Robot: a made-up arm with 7 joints.
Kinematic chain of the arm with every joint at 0, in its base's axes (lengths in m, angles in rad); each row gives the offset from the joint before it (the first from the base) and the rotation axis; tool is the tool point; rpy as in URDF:
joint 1: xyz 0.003 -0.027 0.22 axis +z
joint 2: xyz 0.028 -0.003 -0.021 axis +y
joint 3: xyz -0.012 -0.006 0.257 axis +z
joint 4: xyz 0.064 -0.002 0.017 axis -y
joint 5: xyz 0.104 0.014 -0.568 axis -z
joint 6: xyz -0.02 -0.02 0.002 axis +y
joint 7: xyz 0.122 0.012 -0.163 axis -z
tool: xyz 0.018 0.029 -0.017 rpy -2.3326 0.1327 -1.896
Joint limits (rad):
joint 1: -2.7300..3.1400
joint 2: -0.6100..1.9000
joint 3: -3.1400..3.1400
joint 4: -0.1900..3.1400
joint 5: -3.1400..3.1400
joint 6: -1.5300..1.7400
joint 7: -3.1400..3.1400
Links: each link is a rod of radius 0.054 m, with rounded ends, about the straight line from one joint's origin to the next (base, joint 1, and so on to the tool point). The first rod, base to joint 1, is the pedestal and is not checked.
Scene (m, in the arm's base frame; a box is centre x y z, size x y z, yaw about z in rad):
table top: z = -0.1
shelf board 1: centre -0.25 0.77 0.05 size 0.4 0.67 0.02 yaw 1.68
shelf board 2: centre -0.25 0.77 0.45 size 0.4 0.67 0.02 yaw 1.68
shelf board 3: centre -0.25 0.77 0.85 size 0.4 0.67 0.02 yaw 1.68
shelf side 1: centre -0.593 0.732 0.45 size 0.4 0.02 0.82 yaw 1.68
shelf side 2: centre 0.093 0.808 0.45 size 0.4 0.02 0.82 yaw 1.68
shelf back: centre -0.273 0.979 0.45 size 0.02 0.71 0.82 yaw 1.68
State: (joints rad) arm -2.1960 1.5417 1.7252 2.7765 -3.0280 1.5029 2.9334
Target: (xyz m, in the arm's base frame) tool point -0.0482 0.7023 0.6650
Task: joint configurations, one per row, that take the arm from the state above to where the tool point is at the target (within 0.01 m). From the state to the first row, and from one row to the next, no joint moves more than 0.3 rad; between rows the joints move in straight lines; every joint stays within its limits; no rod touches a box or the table.
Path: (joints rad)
1: -2.0781 1.4802 1.8668 2.4858 -3.0420 1.5325 2.9515
2: -1.9603 1.4187 2.0084 2.1951 -3.0560 1.5622 2.9697
3: -1.8424 1.3572 2.1499 1.9043 -3.0700 1.5918 2.9878
4: -1.7245 1.2956 2.2915 1.6136 -3.0840 1.6214 3.0059
5: -1.6067 1.2341 2.4331 1.3229 -3.0980 1.6511 3.0240
6: -1.4888 1.1726 2.5747 1.0322 -3.1120 1.6807 3.0422
7: -1.3709 1.1111 2.7163 0.7414 -3.1260 1.7104 3.0603
8: -1.2531 1.0496 2.8579 0.4507 -3.1400 1.7400 3.0784
9: -1.2291 0.7862 2.8358 0.7079 -3.1400 1.5690 3.0269
10: -1.2051 0.5228 2.8137 0.9651 -3.1400 1.3979 2.9754
11: -1.1811 0.2593 2.7915 1.2223 -3.1400 1.2269 2.9239

